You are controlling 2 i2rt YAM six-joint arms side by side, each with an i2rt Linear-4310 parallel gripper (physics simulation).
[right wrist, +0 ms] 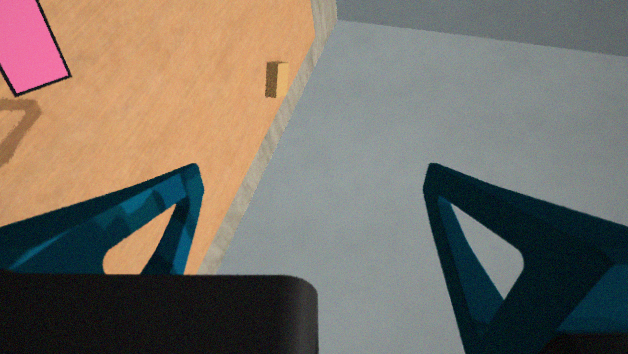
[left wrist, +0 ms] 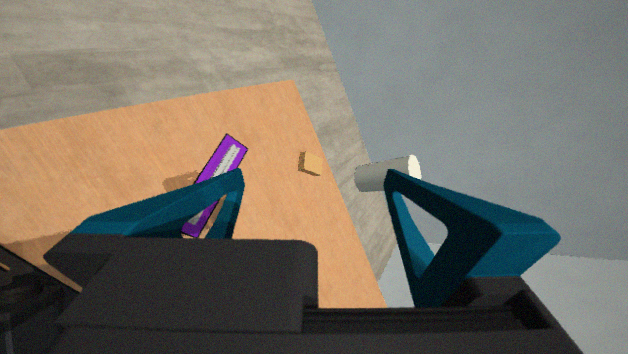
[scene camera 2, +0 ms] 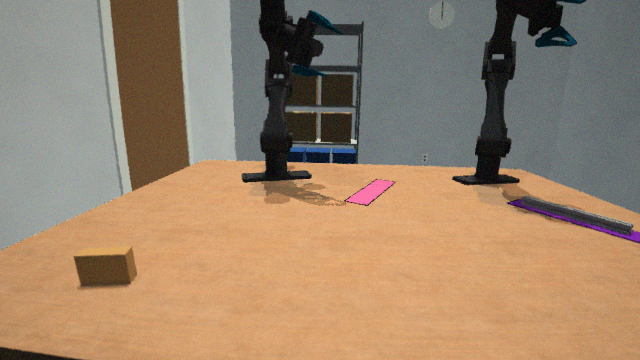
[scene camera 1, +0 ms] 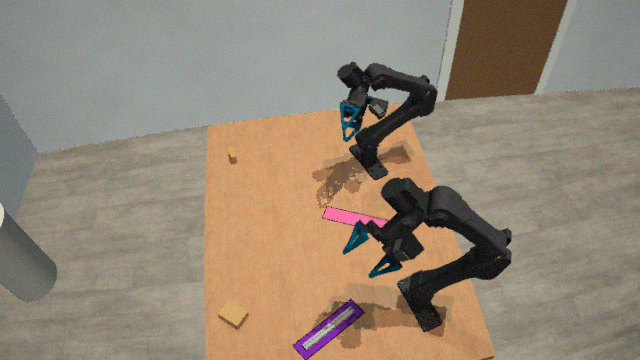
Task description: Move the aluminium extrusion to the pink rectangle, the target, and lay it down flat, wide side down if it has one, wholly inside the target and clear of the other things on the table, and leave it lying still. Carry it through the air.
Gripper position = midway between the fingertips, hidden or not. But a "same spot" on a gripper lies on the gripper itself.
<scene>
right gripper: right wrist; scene camera 2 334, 55; scene camera 1; not seen in the left wrist view (out of frame)
same spot on right gripper: (right wrist: 61, 290) = (scene camera 1: 361, 122)
</scene>
